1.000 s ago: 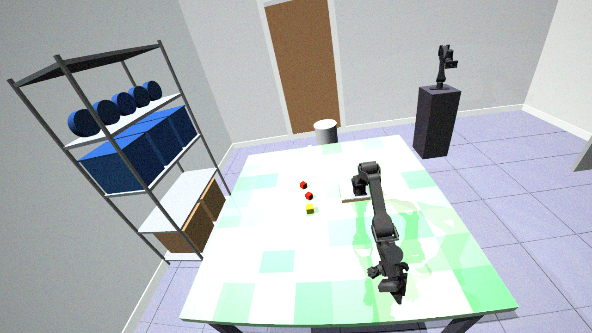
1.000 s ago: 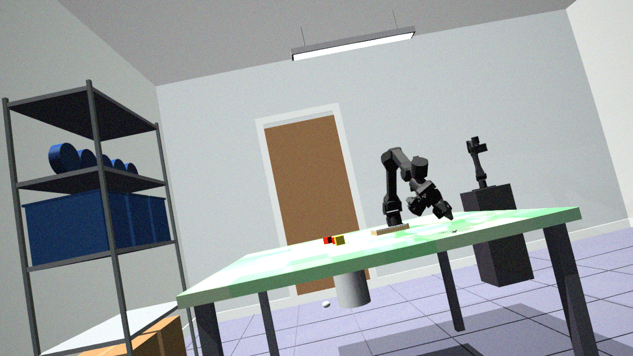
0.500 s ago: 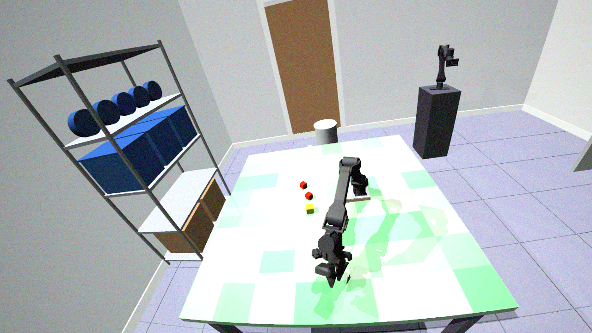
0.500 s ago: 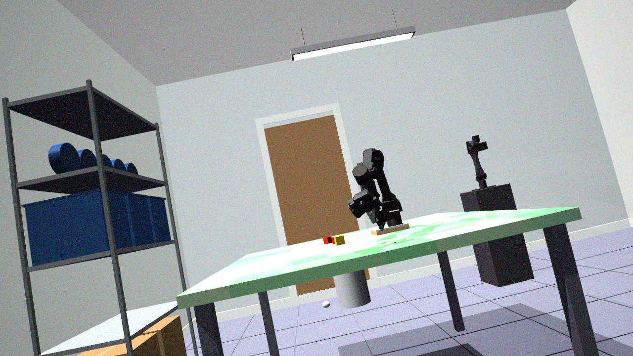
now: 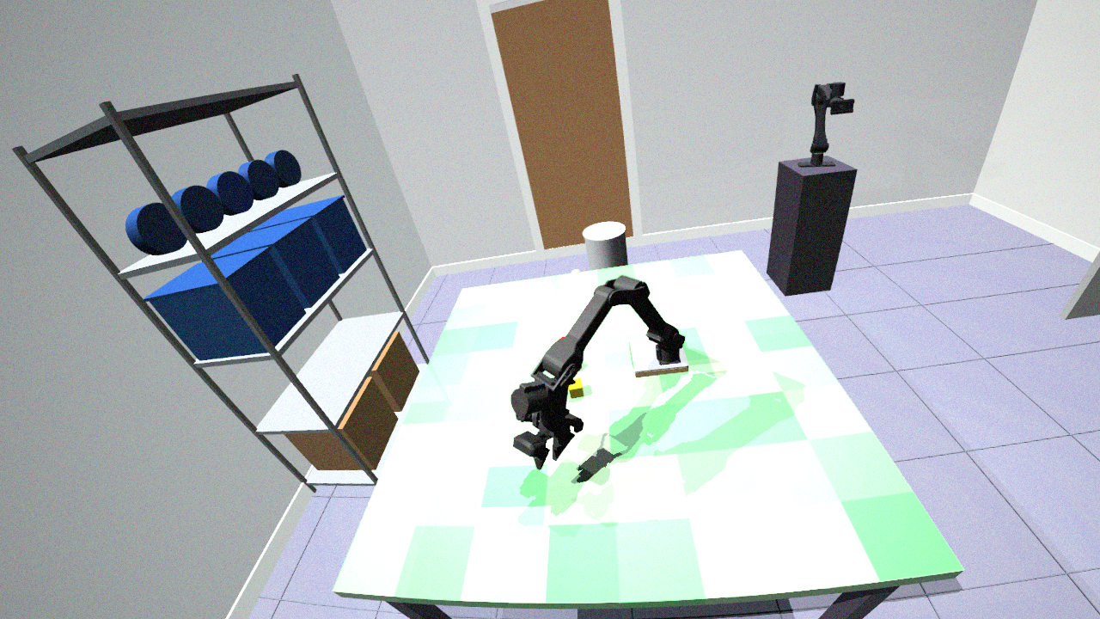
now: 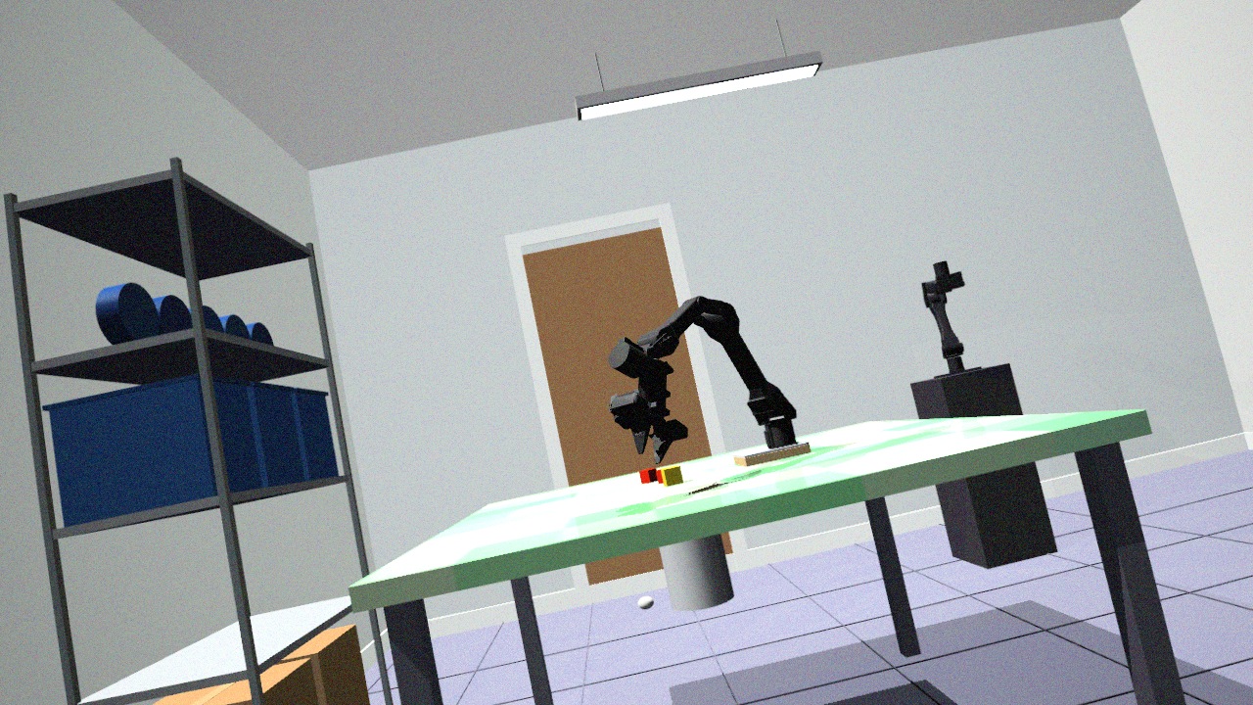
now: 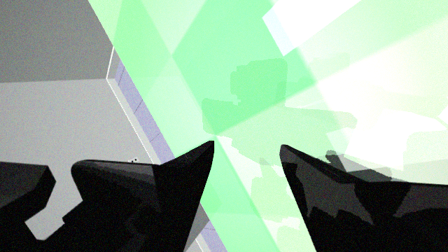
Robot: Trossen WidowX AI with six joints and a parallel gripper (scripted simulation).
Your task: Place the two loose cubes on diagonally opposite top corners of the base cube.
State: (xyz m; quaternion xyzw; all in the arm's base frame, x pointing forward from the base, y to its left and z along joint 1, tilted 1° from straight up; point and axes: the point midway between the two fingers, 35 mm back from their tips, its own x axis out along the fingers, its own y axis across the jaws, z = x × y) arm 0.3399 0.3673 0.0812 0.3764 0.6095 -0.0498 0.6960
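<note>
Now: the yellow base cube 6 cm behind my gripper tip, 30 cm to the right of it and 6 cm below it.
</note>
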